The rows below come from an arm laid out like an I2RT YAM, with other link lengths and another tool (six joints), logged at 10 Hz.
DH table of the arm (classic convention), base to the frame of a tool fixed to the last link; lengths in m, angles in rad. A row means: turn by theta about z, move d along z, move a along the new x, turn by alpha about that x. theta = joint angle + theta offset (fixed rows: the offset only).
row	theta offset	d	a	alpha
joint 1	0.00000	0.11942	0.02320	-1.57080
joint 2	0.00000	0.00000	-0.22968	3.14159
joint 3	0.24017	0.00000	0.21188	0.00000
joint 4	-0.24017	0.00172	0.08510	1.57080
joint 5	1.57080	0.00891	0.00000	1.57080
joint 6	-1.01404	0.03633	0.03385	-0.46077
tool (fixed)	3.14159	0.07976	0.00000	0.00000
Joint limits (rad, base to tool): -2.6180..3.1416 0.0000..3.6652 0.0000..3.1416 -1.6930..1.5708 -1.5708..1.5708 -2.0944..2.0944
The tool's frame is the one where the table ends.
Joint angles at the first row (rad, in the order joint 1, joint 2, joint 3, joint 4, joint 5, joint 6):
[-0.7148 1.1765 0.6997 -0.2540 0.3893 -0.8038]
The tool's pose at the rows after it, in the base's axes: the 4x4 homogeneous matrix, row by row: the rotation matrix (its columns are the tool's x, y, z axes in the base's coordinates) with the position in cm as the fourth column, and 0 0 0 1 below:
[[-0.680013 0.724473 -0.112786 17.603], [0.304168 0.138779 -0.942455 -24.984], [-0.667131 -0.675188 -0.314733 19.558], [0 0 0 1]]
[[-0.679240 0.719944 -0.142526 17.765], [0.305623 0.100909 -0.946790 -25.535], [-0.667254 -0.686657 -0.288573 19.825], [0 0 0 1]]
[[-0.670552 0.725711 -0.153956 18.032], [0.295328 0.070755 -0.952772 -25.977], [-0.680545 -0.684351 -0.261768 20.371], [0 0 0 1]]
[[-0.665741 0.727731 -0.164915 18.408], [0.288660 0.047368 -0.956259 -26.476], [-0.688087 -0.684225 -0.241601 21.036], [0 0 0 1]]
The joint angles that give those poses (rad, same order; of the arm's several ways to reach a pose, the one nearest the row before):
[-0.7149 1.2062 0.7150 -0.2168 0.4622 -0.8006]
[-0.7148 1.2383 0.7315 -0.1914 0.5011 -0.8037]
[-0.7148 1.2573 0.7454 -0.1593 0.5232 -0.8094]
[-0.7148 1.2817 0.7763 -0.1478 0.5418 -0.8145]

